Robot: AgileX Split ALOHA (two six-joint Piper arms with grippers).
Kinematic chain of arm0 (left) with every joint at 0, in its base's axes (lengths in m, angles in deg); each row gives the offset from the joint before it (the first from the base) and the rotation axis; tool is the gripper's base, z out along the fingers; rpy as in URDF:
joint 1: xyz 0 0 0.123 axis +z
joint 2: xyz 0 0 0 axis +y
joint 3: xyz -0.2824 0 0.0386 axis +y
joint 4: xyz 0.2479 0 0.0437 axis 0.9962 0 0.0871
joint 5: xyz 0 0 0 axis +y
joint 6: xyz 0.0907 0 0.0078 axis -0.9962 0 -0.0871
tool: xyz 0 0 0 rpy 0 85 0
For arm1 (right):
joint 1: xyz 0 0 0.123 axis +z
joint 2: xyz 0 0 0 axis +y
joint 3: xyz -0.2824 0 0.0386 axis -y
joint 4: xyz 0.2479 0 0.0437 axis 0.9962 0 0.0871
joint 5: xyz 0 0 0 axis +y
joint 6: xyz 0.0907 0 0.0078 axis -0.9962 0 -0.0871
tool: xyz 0 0 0 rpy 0 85 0
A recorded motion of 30 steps. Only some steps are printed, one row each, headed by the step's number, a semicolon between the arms.
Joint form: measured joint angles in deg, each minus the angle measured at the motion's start. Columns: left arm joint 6, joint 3, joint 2, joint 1, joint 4, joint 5; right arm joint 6, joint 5, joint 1, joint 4, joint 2, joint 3.
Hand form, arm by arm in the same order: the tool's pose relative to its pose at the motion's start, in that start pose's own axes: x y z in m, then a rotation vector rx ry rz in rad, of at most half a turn. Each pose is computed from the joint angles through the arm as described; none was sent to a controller.
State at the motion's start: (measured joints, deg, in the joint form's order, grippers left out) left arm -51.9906 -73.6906 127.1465 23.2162 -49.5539 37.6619; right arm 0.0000 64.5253 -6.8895 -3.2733 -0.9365 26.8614
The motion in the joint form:
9: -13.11 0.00 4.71 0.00 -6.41 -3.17; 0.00 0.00 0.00 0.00 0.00 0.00
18: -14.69 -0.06 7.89 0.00 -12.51 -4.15; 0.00 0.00 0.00 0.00 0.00 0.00
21: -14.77 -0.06 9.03 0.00 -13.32 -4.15; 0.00 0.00 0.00 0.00 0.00 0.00
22: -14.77 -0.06 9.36 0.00 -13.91 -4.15; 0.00 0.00 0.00 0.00 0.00 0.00
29: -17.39 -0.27 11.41 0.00 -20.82 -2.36; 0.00 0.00 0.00 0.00 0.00 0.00
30: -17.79 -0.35 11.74 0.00 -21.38 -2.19; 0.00 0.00 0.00 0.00 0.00 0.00
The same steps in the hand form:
9: 0.0081 0.0128 0.0273 0.0021 -0.0139 0.0999; 0.0000 0.0000 0.0000 0.0000 0.0000 0.0000
18: 0.0142 0.0194 0.0452 0.0219 -0.0273 0.0132; 0.0000 0.0000 0.0000 0.0000 0.0000 0.0000
21: 0.0182 0.0218 0.0517 0.0278 -0.0171 -0.0067; 0.0000 0.0000 0.0000 0.0000 0.0000 0.0000
22: 0.0190 0.0224 0.0535 0.0308 -0.0172 -0.0181; 0.0000 0.0000 0.0000 0.0000 0.0000 0.0000
29: 0.0215 0.0224 0.0642 0.0882 -0.0409 -0.0885; 0.0000 0.0000 0.0000 0.0000 0.0000 0.0000
30: 0.0220 0.0228 0.0659 0.0931 -0.0415 -0.0918; 0.0000 0.0000 0.0000 0.0000 0.0000 0.0000

